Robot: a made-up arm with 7 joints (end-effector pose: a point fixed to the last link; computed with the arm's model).
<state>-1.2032 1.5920 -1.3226 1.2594 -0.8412 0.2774 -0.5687</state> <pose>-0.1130 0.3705 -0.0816 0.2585 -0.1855 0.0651 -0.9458</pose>
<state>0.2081 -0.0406 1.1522 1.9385 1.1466 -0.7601 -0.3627</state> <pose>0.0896 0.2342 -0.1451 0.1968 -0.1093 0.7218 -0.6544</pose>
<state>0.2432 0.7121 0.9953 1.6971 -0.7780 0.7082 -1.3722</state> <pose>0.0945 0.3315 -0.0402 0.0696 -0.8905 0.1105 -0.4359</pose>
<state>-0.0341 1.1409 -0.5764 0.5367 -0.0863 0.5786 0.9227</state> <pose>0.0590 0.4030 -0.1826 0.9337 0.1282 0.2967 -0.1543</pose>
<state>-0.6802 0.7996 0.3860 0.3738 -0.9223 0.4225 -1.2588</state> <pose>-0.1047 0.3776 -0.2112 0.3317 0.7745 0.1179 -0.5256</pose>
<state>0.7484 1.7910 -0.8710 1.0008 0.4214 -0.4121 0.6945</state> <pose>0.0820 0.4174 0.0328 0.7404 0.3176 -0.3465 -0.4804</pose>
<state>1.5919 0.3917 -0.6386 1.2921 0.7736 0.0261 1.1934</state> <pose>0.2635 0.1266 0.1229 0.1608 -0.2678 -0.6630 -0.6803</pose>
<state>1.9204 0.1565 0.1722 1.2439 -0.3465 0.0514 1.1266</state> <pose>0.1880 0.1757 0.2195 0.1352 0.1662 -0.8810 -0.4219</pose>
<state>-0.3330 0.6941 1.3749 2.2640 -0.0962 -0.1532 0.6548</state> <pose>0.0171 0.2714 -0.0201 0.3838 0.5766 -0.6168 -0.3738</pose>
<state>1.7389 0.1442 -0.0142 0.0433 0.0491 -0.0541 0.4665</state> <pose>0.3520 0.1629 0.0664 0.5965 -0.1051 -0.7864 -0.1213</pose>
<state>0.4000 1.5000 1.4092 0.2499 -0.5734 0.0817 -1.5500</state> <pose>0.0010 0.4700 0.0132 0.0493 -0.8128 0.0114 -0.5803</pose>
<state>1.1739 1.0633 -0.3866 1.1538 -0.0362 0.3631 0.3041</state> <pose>0.2137 0.3229 0.0500 0.6206 0.4455 -0.6226 -0.1692</pose>
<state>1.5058 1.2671 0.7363 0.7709 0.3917 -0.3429 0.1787</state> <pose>0.0326 0.4367 0.0765 0.0851 -0.3410 0.8652 -0.3578</pose>
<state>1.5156 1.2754 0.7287 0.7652 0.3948 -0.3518 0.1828</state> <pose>0.0303 0.4372 0.0770 0.0899 -0.3440 0.8644 -0.3555</pose>
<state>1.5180 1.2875 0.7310 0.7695 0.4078 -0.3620 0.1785</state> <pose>0.0256 0.4372 0.0775 0.1041 -0.3466 0.8617 -0.3555</pose>
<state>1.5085 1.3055 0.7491 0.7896 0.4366 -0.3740 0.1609</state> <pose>0.0171 0.4362 0.0781 0.1330 -0.3479 0.8559 -0.3587</pose>
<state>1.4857 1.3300 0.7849 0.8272 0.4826 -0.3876 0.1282</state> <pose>0.0046 0.4337 0.0790 0.1777 -0.3464 0.8462 -0.3639</pose>
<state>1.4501 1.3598 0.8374 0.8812 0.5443 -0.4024 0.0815</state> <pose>-0.0113 0.4292 0.0805 0.2361 -0.3398 0.8326 -0.3682</pose>
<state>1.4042 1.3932 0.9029 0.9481 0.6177 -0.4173 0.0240</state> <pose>-0.0294 0.4221 0.0825 0.3030 -0.3264 0.8160 -0.3686</pose>
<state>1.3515 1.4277 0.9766 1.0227 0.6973 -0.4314 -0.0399</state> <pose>-0.0478 0.4126 0.0851 0.3717 -0.3050 0.7982 -0.3630</pose>
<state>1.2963 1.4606 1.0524 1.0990 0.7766 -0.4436 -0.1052</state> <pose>-0.0648 0.4013 0.0879 0.4351 -0.2768 0.7814 -0.3513</pose>
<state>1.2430 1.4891 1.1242 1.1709 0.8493 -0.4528 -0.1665</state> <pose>-0.0789 0.3896 0.0907 0.4876 -0.2451 0.7677 -0.3359</pose>
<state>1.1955 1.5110 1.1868 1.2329 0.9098 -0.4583 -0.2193</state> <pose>-0.0893 0.3789 0.0929 0.5264 -0.2143 0.7579 -0.3203</pose>
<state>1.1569 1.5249 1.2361 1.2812 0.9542 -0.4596 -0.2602</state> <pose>-0.0959 0.3705 0.0944 0.5512 -0.1890 0.7521 -0.3078</pose>
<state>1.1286 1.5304 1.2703 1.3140 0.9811 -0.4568 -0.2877</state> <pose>-0.0991 0.3651 0.0951 0.5637 -0.1719 0.7498 -0.3008</pose>
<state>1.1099 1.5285 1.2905 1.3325 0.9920 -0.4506 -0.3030</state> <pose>-0.0995 0.3627 0.0950 0.5667 -0.1634 0.7500 -0.2995</pose>
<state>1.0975 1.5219 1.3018 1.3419 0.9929 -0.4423 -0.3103</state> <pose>-0.0983 0.3622 0.0945 0.5640 -0.1604 0.7517 -0.3020</pose>
